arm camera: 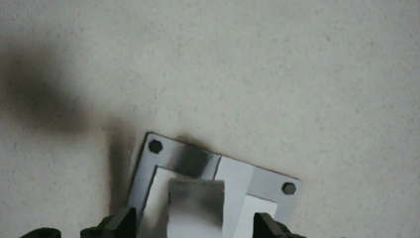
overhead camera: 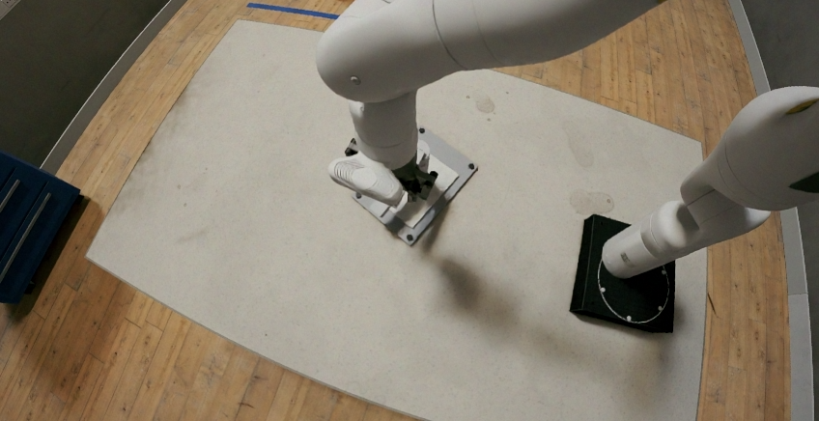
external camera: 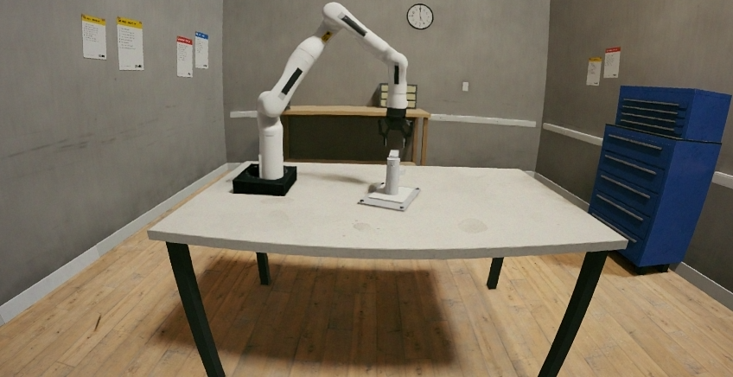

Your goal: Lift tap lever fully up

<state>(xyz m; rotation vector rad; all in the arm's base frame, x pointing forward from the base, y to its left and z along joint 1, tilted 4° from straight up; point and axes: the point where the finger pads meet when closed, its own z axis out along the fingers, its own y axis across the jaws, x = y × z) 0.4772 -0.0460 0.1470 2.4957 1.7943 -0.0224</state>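
The tap lever lies 4 cm to the right of my hand, 3 cm below it and 1 cm behind it. Round my hand: tap: 9 cm below, 6 cm to the right, 2 cm behind.
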